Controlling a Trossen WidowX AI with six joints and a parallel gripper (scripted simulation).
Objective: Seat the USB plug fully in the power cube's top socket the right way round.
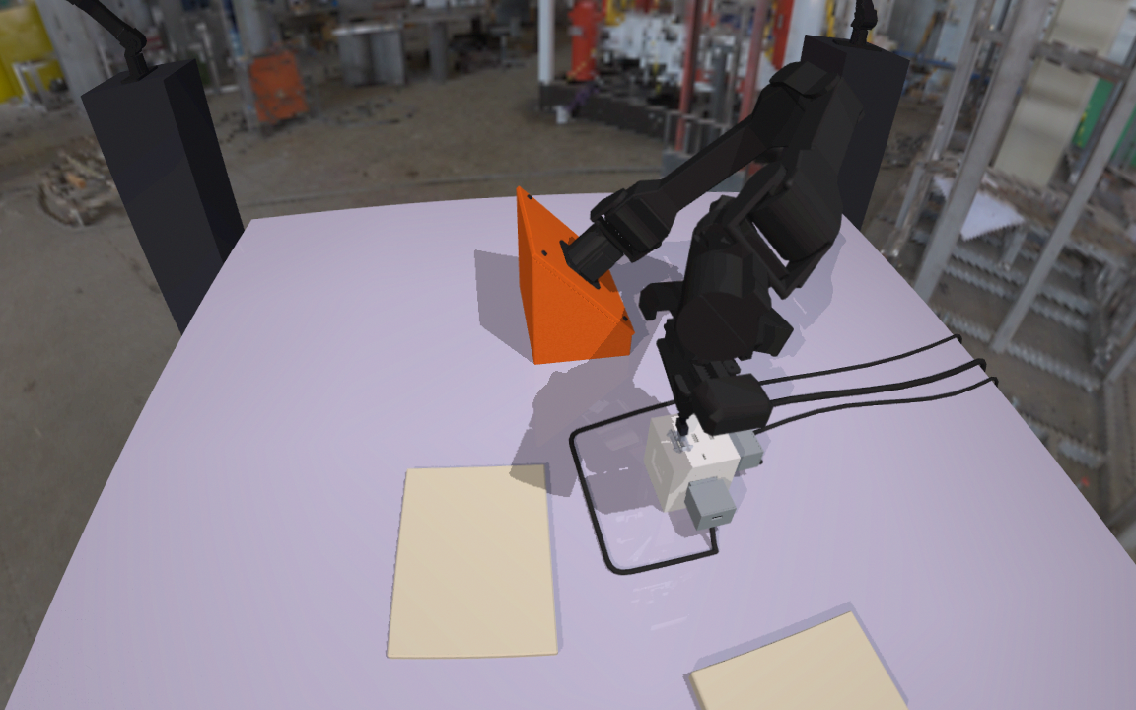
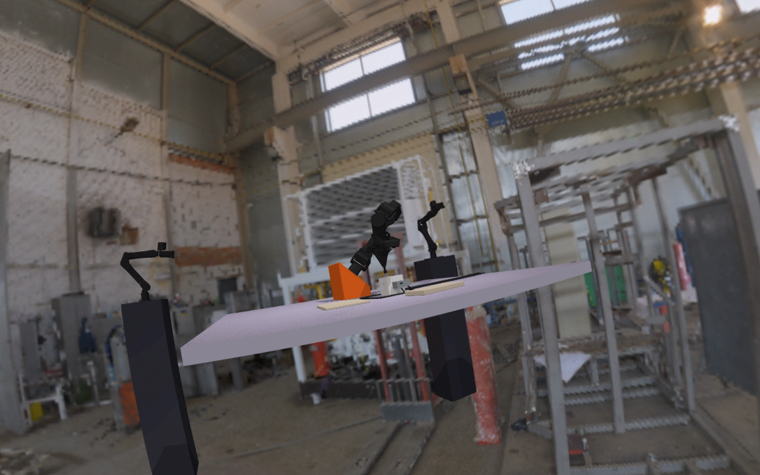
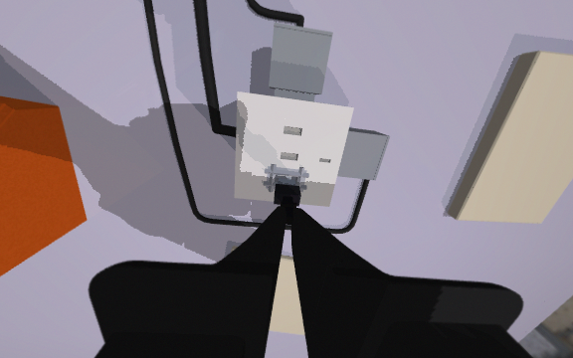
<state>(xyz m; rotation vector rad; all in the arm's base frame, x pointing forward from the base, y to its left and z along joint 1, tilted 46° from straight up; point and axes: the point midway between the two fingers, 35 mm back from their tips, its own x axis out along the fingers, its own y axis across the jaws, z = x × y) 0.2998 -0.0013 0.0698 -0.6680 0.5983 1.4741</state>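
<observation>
My gripper tip is 20 mm above the black USB plug. Also, from my gripper tip: beige pad: 230 mm to the right, 120 mm below, 60 mm ahead.
</observation>
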